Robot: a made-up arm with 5 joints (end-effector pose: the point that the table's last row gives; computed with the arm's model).
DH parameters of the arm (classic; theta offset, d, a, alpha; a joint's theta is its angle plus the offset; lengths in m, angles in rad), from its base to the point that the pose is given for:
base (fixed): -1.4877 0 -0.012 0
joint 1: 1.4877 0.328 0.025 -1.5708
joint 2: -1.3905 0 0.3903 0
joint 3: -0.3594 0 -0.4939 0
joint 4: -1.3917 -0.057 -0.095 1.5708
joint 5: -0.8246 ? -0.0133 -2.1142
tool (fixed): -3.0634 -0.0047 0 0
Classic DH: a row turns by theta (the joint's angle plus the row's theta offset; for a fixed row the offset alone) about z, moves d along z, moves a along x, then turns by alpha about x.
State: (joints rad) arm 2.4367 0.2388 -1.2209 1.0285 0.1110
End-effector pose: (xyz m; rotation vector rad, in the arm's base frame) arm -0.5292 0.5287 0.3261 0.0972 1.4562 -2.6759
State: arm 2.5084 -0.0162 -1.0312 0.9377 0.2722
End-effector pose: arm -0.5164 0.4566 0.4022 -0.0013 -1.6008 2.6471
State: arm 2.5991 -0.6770 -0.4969 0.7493 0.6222
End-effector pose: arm -0.3863 0.3123 0.4663 0.1904 -1.5114 2.2539
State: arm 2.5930 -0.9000 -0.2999 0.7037 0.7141
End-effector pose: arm -0.3307 0.2833 0.4411 0.2103 -1.4513 2.1489
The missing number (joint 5, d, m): 0.1545
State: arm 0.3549 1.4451 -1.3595 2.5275 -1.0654
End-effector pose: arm 0.2953 0.0758 -0.0972 1.3794 1.1812 1.4192
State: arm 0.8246 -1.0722 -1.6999 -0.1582 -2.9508
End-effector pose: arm -0.1135 -0.2006 1.2287 1.9703 0.2101 -0.0012
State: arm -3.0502 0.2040 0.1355 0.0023 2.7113
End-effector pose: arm -0.1286 0.0689 0.0252 -1.1012 -0.9418 1.1314
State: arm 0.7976 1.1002 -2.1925 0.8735 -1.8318
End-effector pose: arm 0.7229 0.6861 0.1593 0.0592 1.4989 -2.2678
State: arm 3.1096 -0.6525 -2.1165 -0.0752 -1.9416
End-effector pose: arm 0.0925 0.0574 1.3350 -0.5705 2.6934 1.4037
